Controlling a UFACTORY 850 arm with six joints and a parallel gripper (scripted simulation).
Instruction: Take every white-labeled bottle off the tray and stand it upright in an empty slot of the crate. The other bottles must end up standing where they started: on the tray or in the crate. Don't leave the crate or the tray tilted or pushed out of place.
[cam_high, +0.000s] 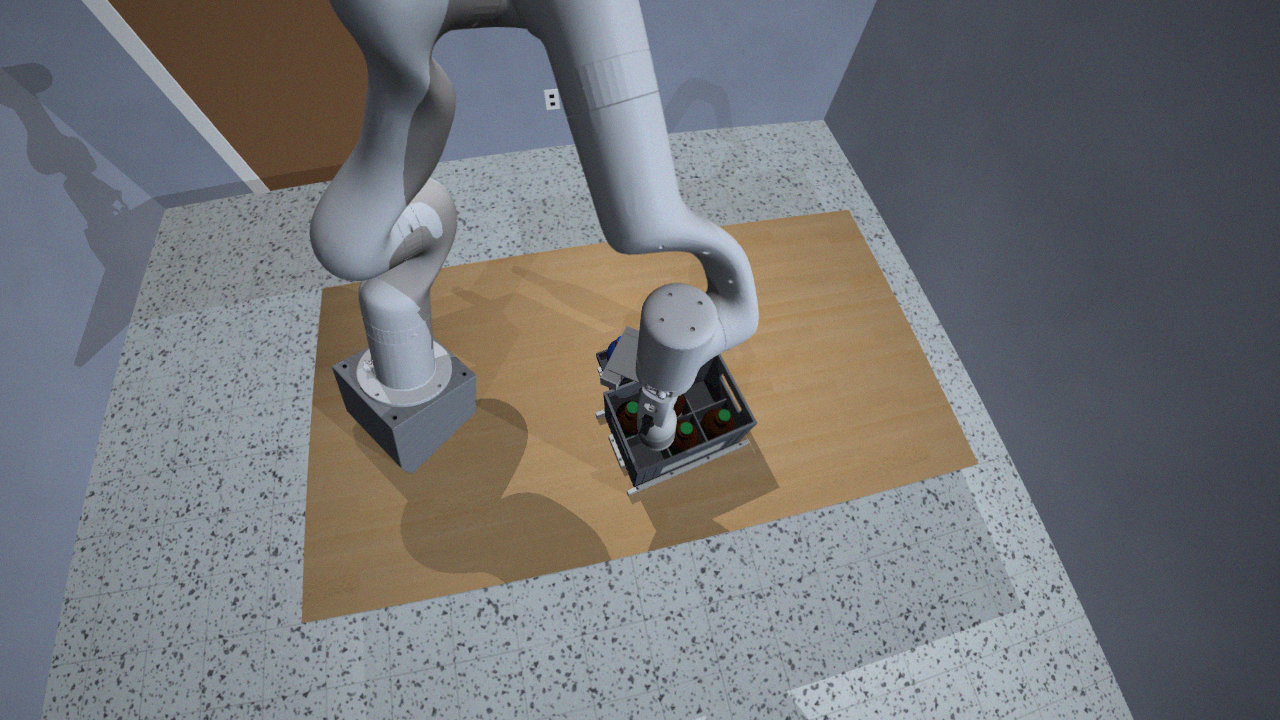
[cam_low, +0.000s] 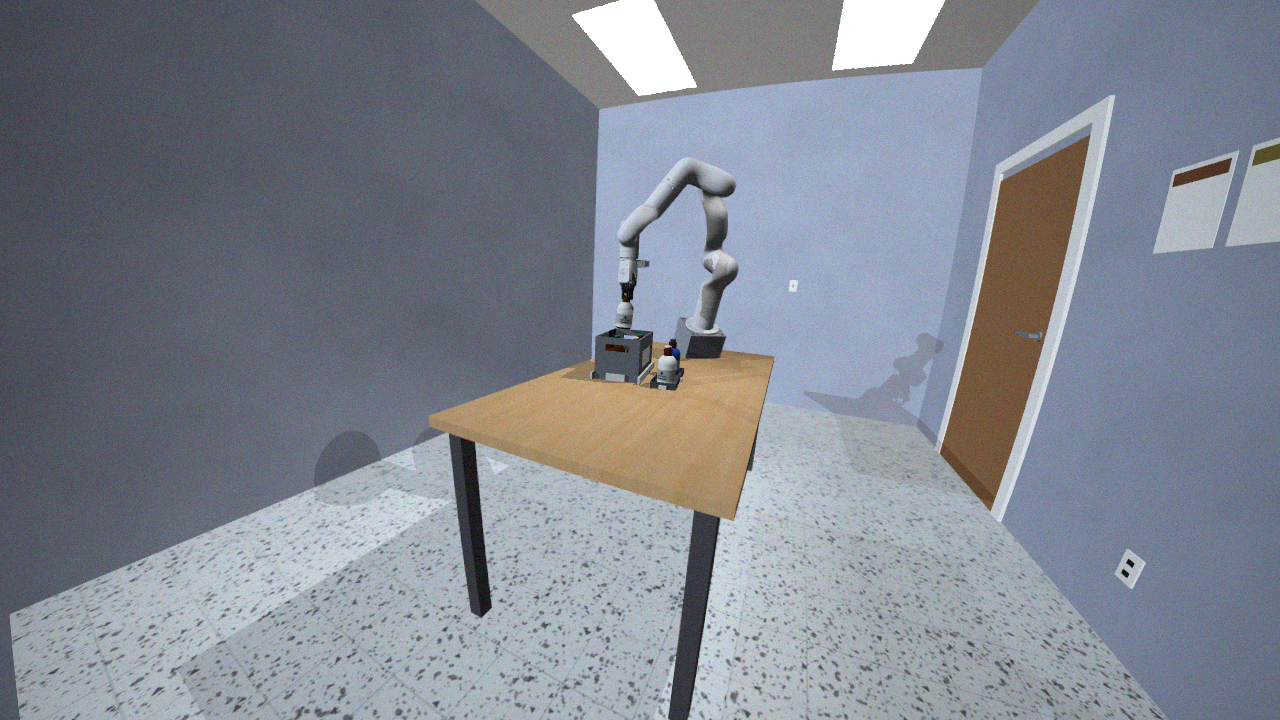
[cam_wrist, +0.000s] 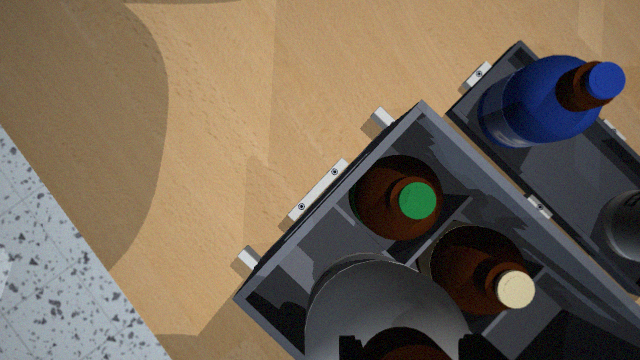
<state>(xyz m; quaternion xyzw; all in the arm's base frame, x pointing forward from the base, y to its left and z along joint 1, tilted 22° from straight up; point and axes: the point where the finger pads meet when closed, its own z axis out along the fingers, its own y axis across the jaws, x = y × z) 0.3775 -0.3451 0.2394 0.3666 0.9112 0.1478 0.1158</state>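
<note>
The crate is 25 cm below my hand, 8 cm ahead of it and 3 cm to the left of it. From my hand the other things lie so: blue-labeled bottle: 25 cm below, 22 cm to the left, 2 cm ahead; dark tray: 32 cm below, 23 cm to the left, 10 cm ahead.
</note>
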